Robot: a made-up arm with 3 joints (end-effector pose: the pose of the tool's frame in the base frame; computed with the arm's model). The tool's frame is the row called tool.
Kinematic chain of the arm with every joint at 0, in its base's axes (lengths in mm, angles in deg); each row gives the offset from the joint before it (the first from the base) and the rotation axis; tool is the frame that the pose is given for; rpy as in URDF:
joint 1: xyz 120 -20 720 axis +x
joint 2: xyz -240 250 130 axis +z
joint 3: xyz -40 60 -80 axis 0.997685 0.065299 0.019
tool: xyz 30 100 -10 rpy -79.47 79.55 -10
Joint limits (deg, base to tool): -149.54..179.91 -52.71..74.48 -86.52..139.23
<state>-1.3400 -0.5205 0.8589</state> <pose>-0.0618 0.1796 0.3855 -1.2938 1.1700 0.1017</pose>
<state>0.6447 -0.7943 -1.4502</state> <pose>-0.0760 0.2453 0.8598 -1.0520 2.3373 0.2664</pose>
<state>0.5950 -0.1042 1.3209</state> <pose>-0.1177 0.1873 1.0328 0.6036 0.0818 1.3937</pose>
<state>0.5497 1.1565 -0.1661</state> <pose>-0.2675 0.2271 0.8995 -1.4609 0.0738 1.4701</pose>
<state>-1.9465 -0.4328 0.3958</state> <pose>-0.0639 -0.0924 0.3223 -2.0450 1.4590 -0.6921</pose>
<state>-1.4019 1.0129 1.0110</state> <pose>-0.2294 0.1577 0.4385 -1.1724 2.1471 1.5061</pose>
